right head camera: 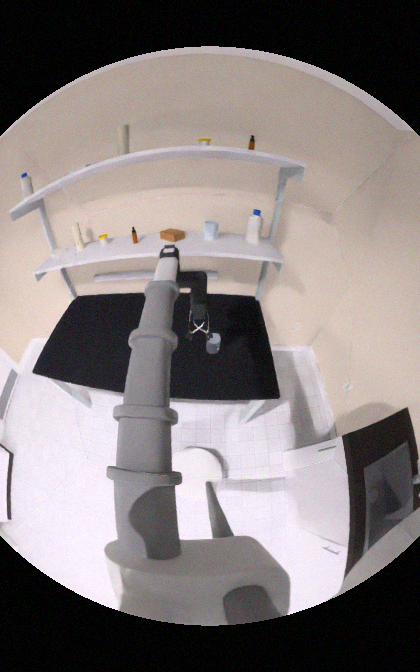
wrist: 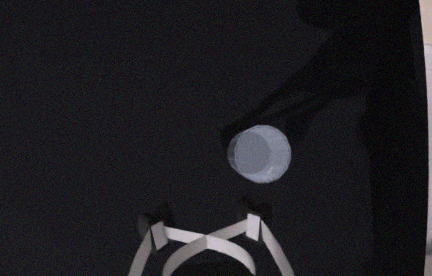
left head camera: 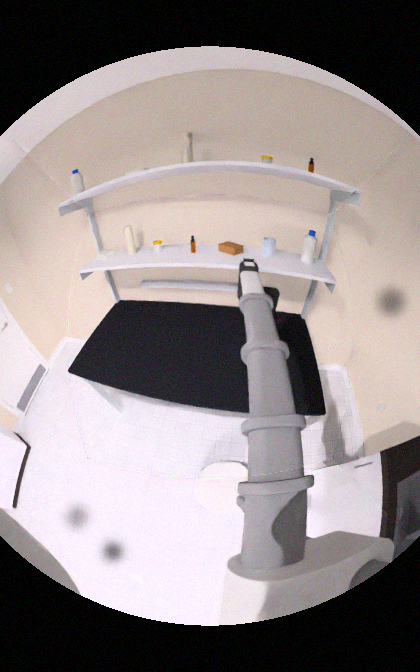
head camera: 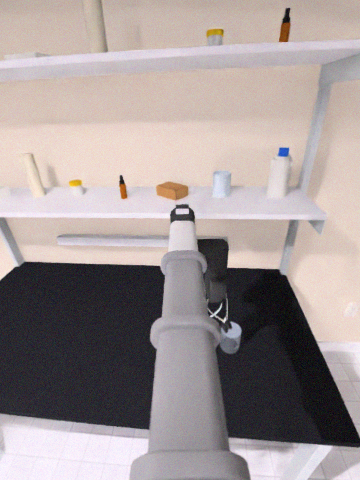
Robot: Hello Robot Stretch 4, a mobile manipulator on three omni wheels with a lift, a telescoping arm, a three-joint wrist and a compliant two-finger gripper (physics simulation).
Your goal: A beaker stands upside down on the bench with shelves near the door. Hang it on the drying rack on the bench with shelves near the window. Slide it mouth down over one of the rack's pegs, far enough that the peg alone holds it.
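Frame: origin at the robot's base, x up, y back, z right, level; millimetres.
Seen in the pictures: gripper, fingertip midpoint: [wrist: 205,215].
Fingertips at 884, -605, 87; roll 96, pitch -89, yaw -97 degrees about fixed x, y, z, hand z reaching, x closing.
Note:
A point is followed by its place in that frame, as x, y, z.
The clear bluish beaker [head camera: 231,343] @(794, -623, 158) [right head camera: 213,344] [wrist: 262,154] @(824, -657, 161) stands upside down on the black bench top [head camera: 75,350] @(734, -649, -418) [left head camera: 160,350] [right head camera: 90,345] [wrist: 100,90] @(734, -772, -65), right of the bench's middle. In the left head camera view the arm hides it. My gripper [right head camera: 199,336] [wrist: 205,215] @(884, -605, 87) is open and empty, above the bench and pointing down. In the wrist view the beaker lies beyond the fingertips and to the right, nearly in line with the right fingertip and apart from it. In the head camera view the arm hides part of the gripper. The drying rack does not show in these views.
Above the bench's back are a lower shelf [head camera: 125,207] @(1191, -924, -213) and an upper shelf [head camera: 150,62] @(1629, -928, -78). The lower one holds a brown block [head camera: 172,190] @(1228, -992, -36), a light blue cup [head camera: 222,184] @(1245, -995, 159) and a white bottle [head camera: 278,177] @(1271, -978, 365). A dark-fronted cabinet [right head camera: 355,480] stands at the right.

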